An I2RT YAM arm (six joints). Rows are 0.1 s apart.
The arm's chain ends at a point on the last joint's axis. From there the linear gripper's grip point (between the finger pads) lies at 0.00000 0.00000 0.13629 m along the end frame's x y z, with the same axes.
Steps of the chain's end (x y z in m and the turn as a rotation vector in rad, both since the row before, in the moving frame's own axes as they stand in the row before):
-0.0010, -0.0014, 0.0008, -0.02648, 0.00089, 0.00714
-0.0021, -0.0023, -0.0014, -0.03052, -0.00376, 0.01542
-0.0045, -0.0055, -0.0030, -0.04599, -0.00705, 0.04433
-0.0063, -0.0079, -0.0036, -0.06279, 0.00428, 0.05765
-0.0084, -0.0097, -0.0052, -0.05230, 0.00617, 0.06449
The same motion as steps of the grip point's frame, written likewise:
-0.0009, 0.0022, 0.0008, -0.02648, 0.00089, 0.00714
-0.0026, 0.0019, -0.0015, -0.03052, -0.00376, 0.01542
-0.0056, 0.0007, -0.0031, -0.04599, -0.00705, 0.04433
-0.0060, 0.0007, -0.0039, -0.06279, 0.00428, 0.05765
-0.0078, -0.0026, -0.0054, -0.05230, 0.00617, 0.06449

